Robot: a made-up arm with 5 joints.
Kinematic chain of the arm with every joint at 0, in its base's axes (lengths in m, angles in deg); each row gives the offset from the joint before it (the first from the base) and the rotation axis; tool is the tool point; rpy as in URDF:
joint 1: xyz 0 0 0.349 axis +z
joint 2: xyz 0 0 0 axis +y
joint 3: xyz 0.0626 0 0.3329 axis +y
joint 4: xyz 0.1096 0 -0.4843 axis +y
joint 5: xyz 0.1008 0 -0.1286 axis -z
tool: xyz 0 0 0 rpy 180 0 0
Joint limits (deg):
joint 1: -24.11..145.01
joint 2: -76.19..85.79
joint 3: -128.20..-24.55
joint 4: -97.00..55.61
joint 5: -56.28..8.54
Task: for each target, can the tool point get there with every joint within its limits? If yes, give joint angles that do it. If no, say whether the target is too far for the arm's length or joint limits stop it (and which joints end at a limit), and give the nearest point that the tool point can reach.
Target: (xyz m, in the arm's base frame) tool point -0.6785 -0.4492 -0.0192
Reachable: no: joint limits stop it (at a limit: joint 2, joint 3, joint 4) | nearest point -0.1630 -0.1079 -0.0499 | short by 0.619 m
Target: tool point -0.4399 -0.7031 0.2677
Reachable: no: joint limits stop it (at a limit: joint 2, joint 3, joint 4) | nearest point -0.3529 -0.5641 0.7320 | short by 0.492 m
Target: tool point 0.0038 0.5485 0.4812
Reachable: yes | joints 89.60 -24.50 -36.36 29.22 -38.52
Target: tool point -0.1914 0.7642 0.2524
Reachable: yes | joints 104.06 65.63 -102.76 -75.85 -48.74
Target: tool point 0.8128 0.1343 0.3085
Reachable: yes | joints 9.38 32.30 -84.84 30.30 -1.73
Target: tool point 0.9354 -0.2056 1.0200
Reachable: no: too far | nearest point 0.7792 -0.1713 0.9079 | short by 0.195 m
